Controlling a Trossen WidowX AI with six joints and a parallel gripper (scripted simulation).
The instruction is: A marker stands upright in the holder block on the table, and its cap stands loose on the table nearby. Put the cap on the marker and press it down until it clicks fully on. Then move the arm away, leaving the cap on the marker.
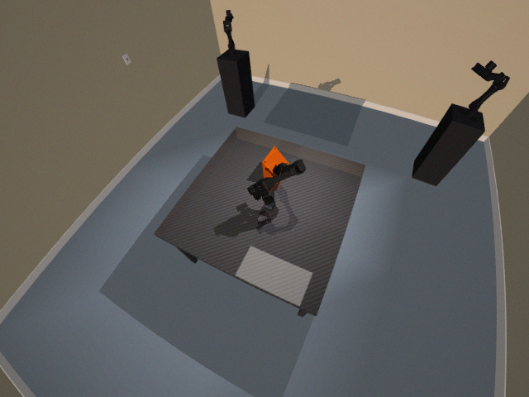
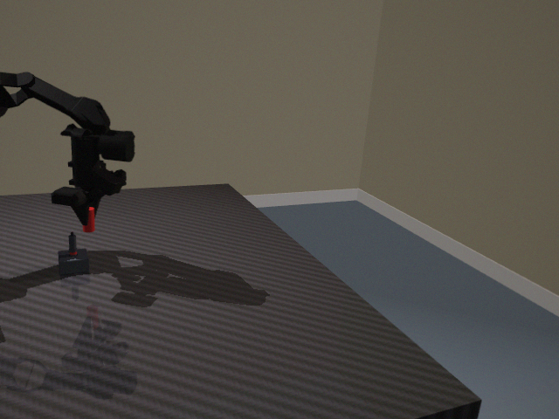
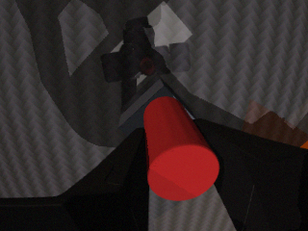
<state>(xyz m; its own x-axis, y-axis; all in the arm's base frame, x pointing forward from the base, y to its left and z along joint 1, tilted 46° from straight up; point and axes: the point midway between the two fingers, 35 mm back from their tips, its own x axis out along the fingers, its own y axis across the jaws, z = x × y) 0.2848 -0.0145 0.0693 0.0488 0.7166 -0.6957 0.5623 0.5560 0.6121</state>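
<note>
The marker lies 3 cm behind my gripper tip, 2 cm to the left of it and 5 cm below it. Also, from my gripper tip: red cap 1 cm above; grey holder block 3 cm behind, 2 cm to the left, 10 cm below.
</note>
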